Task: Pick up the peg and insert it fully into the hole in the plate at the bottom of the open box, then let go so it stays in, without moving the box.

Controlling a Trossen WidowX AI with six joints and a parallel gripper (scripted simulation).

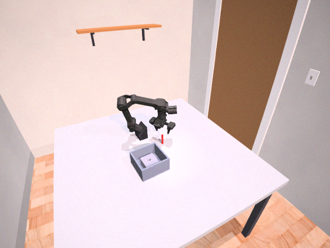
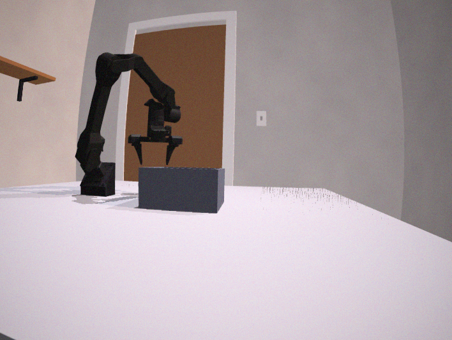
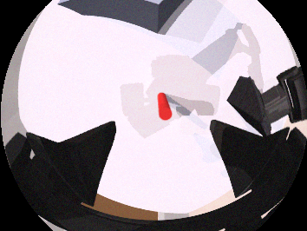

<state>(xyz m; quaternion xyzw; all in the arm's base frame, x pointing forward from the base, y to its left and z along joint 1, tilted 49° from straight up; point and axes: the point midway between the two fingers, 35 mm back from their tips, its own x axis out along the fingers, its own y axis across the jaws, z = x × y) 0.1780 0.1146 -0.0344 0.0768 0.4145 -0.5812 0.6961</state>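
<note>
The red peg lies 10 cm below my hand. Round my hand: pale plate (15 cm ahead, 19 cm to the right, 9 cm below); grey box (15 cm ahead, 19 cm to the right, 11 cm below).
</note>
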